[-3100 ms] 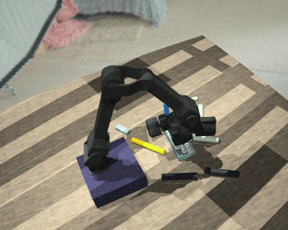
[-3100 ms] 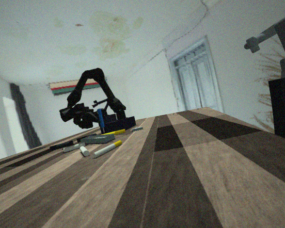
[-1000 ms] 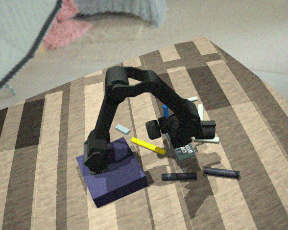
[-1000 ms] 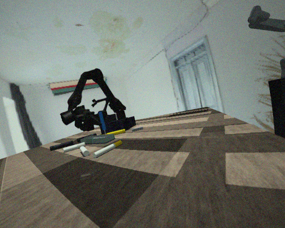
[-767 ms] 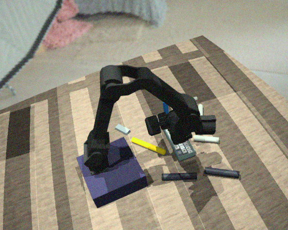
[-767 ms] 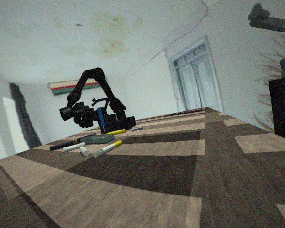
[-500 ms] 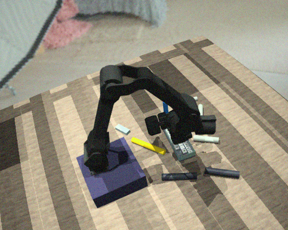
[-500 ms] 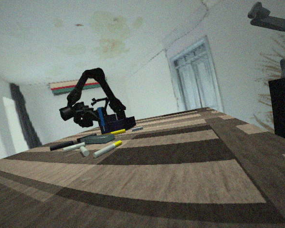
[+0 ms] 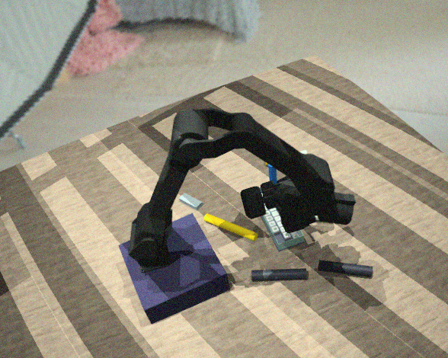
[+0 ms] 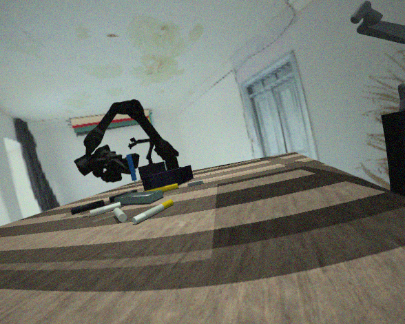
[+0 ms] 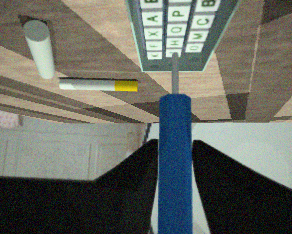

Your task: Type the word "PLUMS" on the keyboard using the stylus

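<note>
My gripper tip is now 12 cm past the yellow marker, 10 cm above it and 1 cm to the left of it. The rest, counted from my gripper tip: white-and-yellow marker (18 cm to the left, 10 cm below, 8 cm ahead); thin grey tip (5 cm below); blue stylus (1 cm below).
</note>
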